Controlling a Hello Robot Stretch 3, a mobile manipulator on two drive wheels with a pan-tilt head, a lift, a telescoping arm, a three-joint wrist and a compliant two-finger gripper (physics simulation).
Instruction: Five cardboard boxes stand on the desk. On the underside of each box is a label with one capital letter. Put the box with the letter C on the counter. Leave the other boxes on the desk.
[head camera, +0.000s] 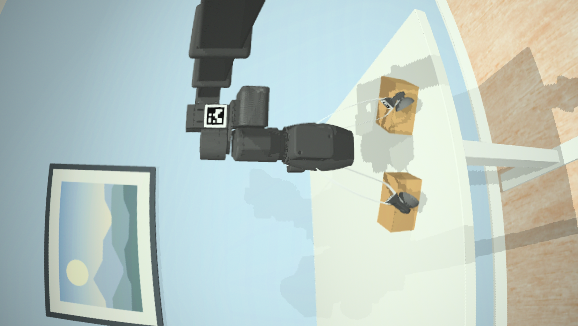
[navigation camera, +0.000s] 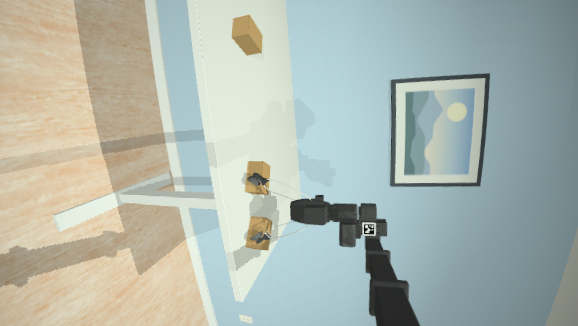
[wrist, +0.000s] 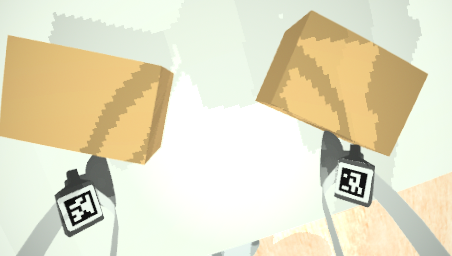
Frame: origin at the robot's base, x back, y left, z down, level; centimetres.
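Seen in the pictures: gripper, fingertip midpoint: (head camera: 416, 151) (navigation camera: 249, 208).
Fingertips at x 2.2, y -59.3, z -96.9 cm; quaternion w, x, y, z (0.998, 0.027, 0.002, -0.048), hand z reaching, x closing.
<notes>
Pixels of each thing's top centre, then the offset from my fingertips to it. "*": a spot on its surface instead. Level surfaces: height alone.
- white desk at its surface level: dz +1.9 cm
- desk's end at a spot on its surface: (head camera: 400, 122) (navigation camera: 258, 223) * dy -3.7, dx +5.0, dz -1.1 cm
- second box at its top centre: (head camera: 387, 202) (navigation camera: 265, 178) dy -4.4, dx -8.4, dz -3.1 cm
- third box at its top centre: (navigation camera: 256, 34) dy +4.8, dx -48.6, dz -3.1 cm
- white desk support at a spot on its surface: (head camera: 515, 152) (navigation camera: 161, 201) * dy -27.5, dx +3.2, dz +62.3 cm
- wall outlet at its top centre: (navigation camera: 252, 320) dy -107.2, dx +108.6, dz +51.2 cm
Three cardboard boxes show on the white desk (head camera: 440, 280) (navigation camera: 235, 100) (wrist: 215, 135). The box near the desk's end (head camera: 400, 122) (navigation camera: 259, 223) (wrist: 345, 85) sits turned at an angle. A second box (head camera: 397, 221) (navigation camera: 257, 167) (wrist: 65, 95) sits beside it across a gap. A third box (navigation camera: 247, 35) stands farther along the desk in the navigation view. My gripper (head camera: 401, 151) (navigation camera: 259, 208) (wrist: 217, 160) is open over the gap, with one fingertip at each of the first two boxes. Contact cannot be told. The labels are hidden, and the counter does not show.
A framed picture (head camera: 102, 245) (navigation camera: 437, 132) hangs on the blue wall (head camera: 225, 240) (navigation camera: 350, 100) behind the desk. A white desk support (head camera: 515, 152) (navigation camera: 165, 199) stands below the desk edge. A wall outlet (navigation camera: 245, 318) shows near the desk's end.
</notes>
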